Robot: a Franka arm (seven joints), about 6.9 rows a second.
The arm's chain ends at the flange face. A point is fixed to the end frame.
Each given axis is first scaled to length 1.
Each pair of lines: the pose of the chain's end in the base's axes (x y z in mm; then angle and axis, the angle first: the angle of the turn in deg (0 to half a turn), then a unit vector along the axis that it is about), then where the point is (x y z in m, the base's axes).
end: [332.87, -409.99, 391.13, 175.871, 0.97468, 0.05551, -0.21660]
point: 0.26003 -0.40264 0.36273
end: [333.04, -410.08, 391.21, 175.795, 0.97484, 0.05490, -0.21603]
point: 0.26024 -0.40271 0.36270
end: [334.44, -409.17, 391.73, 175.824, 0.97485, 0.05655, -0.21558]
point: 0.26164 -0.40200 0.36318
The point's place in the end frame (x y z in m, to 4 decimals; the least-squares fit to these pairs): -0.0528 -0.0176 0.0554
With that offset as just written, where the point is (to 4 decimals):
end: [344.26, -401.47, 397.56, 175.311, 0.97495, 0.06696, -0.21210]
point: 0.2715 -0.3960 0.3685
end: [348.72, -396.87, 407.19, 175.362, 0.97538, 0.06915, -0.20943]
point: 0.2761 -0.3917 0.3778
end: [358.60, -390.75, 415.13, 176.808, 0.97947, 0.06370, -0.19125]
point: 0.2872 -0.3837 0.3833
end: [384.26, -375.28, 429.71, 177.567, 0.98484, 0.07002, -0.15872]
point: 0.3149 -0.3683 0.3935
